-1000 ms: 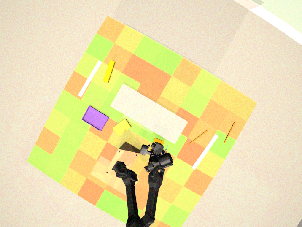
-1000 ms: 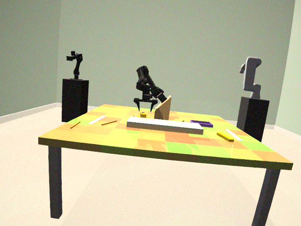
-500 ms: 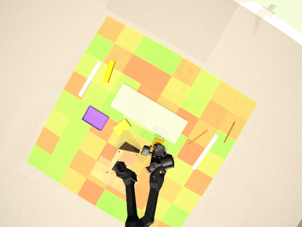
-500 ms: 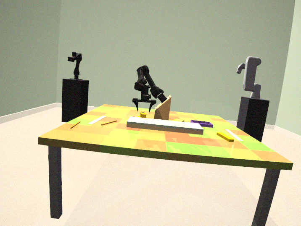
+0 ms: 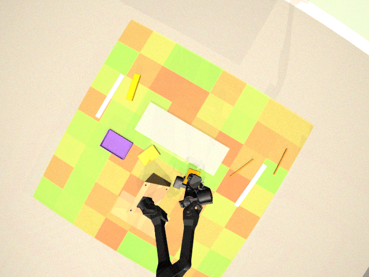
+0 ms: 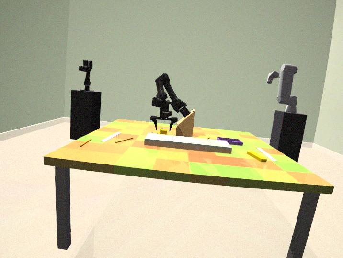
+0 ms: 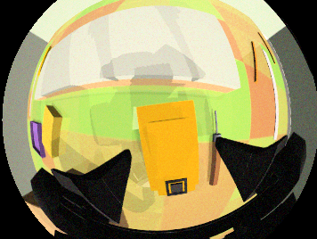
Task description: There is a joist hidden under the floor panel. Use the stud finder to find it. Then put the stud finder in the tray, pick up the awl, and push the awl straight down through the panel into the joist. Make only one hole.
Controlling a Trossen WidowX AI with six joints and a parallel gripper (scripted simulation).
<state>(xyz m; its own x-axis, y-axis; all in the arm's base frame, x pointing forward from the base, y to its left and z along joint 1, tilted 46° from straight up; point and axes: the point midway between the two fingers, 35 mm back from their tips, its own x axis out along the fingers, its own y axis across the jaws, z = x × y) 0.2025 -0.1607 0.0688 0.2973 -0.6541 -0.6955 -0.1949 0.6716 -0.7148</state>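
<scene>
The stud finder lies 3 cm behind my gripper tip. Also, from my gripper tip: awl 7 cm to the right, 4 cm below; purple tray 48 cm to the left, 8 cm behind, 3 cm below; yellow bar 58 cm to the left, 26 cm ahead, 4 cm below.
</scene>
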